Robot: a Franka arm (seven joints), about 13 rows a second.
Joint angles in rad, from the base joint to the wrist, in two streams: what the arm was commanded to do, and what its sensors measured. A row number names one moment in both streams.
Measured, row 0:
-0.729 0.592 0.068 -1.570 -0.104 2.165 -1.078
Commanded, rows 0 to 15:
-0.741 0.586 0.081 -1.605 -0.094 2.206 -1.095
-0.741 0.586 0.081 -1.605 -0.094 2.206 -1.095
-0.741 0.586 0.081 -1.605 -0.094 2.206 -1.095
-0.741 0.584 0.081 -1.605 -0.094 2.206 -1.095
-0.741 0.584 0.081 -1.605 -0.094 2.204 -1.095
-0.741 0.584 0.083 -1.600 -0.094 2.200 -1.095
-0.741 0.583 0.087 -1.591 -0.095 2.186 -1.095
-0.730 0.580 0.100 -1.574 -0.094 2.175 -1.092
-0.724 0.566 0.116 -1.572 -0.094 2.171 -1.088
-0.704 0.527 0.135 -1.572 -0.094 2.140 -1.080
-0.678 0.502 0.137 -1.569 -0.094 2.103 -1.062
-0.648 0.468 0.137 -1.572 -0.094 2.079 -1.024
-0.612 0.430 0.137 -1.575 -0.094 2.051 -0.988
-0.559 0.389 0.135 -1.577 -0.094 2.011 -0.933
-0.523 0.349 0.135 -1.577 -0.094 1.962 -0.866
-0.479 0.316 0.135 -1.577 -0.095 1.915 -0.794
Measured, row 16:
-0.544 0.394 0.146 -1.549 -0.101 1.992 -0.894
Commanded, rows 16 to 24:
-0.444 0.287 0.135 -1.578 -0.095 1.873 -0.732
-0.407 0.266 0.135 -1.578 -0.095 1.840 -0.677
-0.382 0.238 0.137 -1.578 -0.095 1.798 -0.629
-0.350 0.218 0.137 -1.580 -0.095 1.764 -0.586
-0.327 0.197 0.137 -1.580 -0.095 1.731 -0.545
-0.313 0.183 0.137 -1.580 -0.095 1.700 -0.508
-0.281 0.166 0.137 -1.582 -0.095 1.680 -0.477
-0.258 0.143 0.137 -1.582 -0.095 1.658 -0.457
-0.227 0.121 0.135 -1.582 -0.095 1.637 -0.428
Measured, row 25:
-0.276 0.181 0.147 -1.552 -0.101 1.677 -0.481
